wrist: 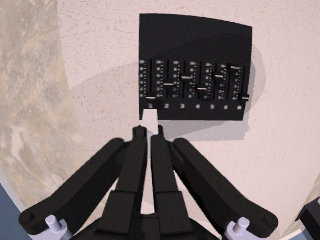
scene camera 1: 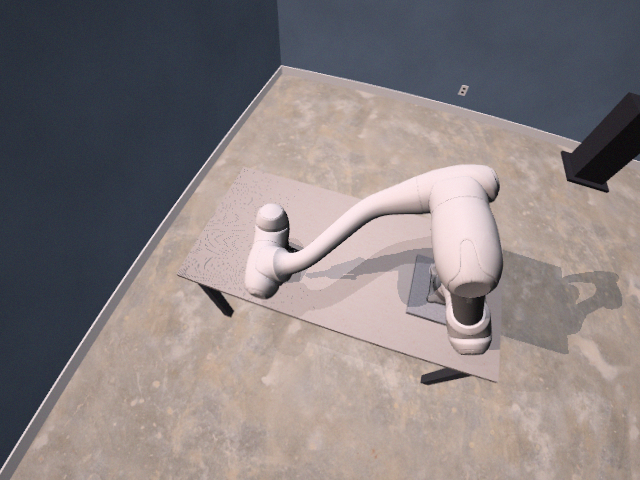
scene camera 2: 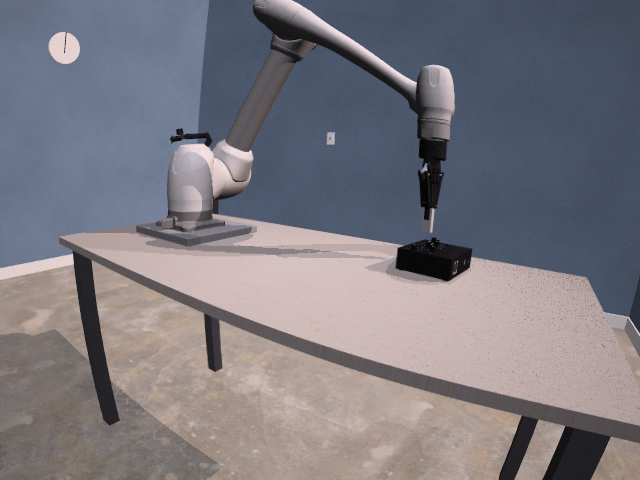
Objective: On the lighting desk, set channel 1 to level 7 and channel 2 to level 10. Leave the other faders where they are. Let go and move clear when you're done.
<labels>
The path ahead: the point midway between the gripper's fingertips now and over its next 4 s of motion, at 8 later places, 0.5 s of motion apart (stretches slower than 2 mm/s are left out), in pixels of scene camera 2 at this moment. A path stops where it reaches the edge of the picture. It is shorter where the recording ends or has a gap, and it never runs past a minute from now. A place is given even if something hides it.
The gripper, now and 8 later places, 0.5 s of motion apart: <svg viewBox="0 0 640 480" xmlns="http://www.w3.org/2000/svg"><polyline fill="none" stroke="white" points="426,231 426,233 426,236 426,238 426,238 429,238 432,239 434,239 436,240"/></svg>
</labels>
